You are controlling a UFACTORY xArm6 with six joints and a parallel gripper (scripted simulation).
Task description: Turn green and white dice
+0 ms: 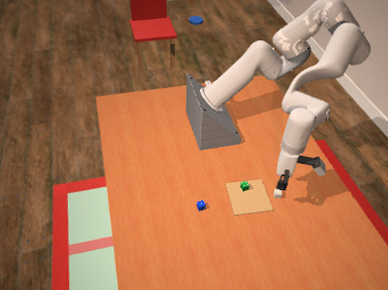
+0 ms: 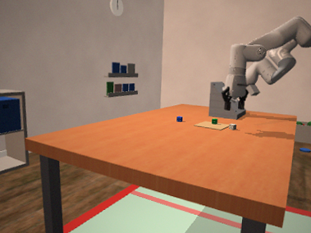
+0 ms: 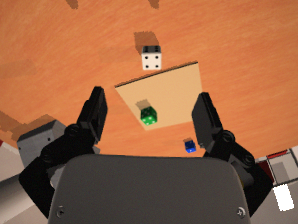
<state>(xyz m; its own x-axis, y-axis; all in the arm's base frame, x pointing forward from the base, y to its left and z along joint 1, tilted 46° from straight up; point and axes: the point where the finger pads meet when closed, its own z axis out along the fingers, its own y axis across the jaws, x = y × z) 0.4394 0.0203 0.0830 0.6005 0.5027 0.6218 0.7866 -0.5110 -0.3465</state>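
The white die is 90 mm below my hand. The rest, counted from my hand: tan mat 30 mm behind, 100 mm to the right, 100 mm below; green die 70 mm behind, 100 mm to the right, 90 mm below; blue die 50 mm behind, 280 mm to the right, 90 mm below.
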